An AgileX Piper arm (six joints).
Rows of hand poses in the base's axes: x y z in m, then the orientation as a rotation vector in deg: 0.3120 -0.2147 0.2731 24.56 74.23 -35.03; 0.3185 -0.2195 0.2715 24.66 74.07 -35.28; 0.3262 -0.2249 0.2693 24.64 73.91 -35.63; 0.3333 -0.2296 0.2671 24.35 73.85 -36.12; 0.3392 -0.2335 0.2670 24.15 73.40 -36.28; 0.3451 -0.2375 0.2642 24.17 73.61 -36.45; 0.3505 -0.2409 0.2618 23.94 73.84 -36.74; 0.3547 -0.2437 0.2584 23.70 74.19 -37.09; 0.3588 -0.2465 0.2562 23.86 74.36 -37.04; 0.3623 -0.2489 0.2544 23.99 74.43 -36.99; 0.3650 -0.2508 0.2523 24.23 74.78 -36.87
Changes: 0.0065 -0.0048 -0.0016 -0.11 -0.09 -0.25; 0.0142 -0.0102 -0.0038 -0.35 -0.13 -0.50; 0.0213 -0.0149 -0.0060 -0.81 0.01 -0.69; 0.0272 -0.0188 -0.0061 -1.18 -0.32 -0.72; 0.0331 -0.0228 -0.0089 -1.18 -0.08 -0.84; 0.0385 -0.0262 -0.0113 -1.41 0.26 -0.90; 0.0427 -0.0290 -0.0147 -1.63 0.73 -1.00; 0.0468 -0.0318 -0.0169 -1.44 0.84 -1.04; 0.0503 -0.0342 -0.0187 -1.30 0.86 -1.08; 0.0530 -0.0361 -0.0208 -0.95 1.11 -1.11
